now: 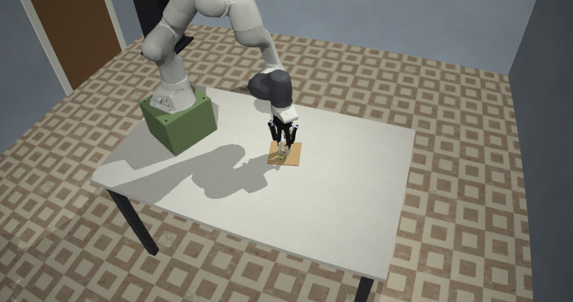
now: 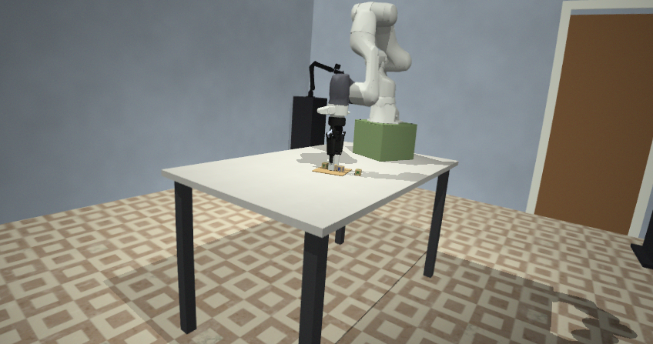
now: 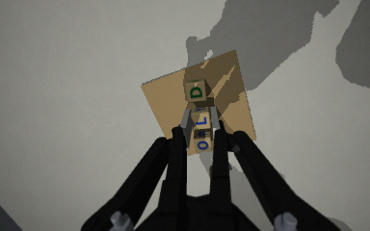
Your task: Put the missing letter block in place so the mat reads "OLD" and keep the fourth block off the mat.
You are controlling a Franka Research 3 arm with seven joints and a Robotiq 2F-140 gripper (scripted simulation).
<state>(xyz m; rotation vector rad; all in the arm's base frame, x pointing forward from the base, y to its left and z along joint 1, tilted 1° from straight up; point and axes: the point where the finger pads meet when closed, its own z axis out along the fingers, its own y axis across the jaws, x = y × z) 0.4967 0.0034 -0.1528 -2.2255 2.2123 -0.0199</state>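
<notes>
My gripper is now 4 cm above the tan mat.
</notes>
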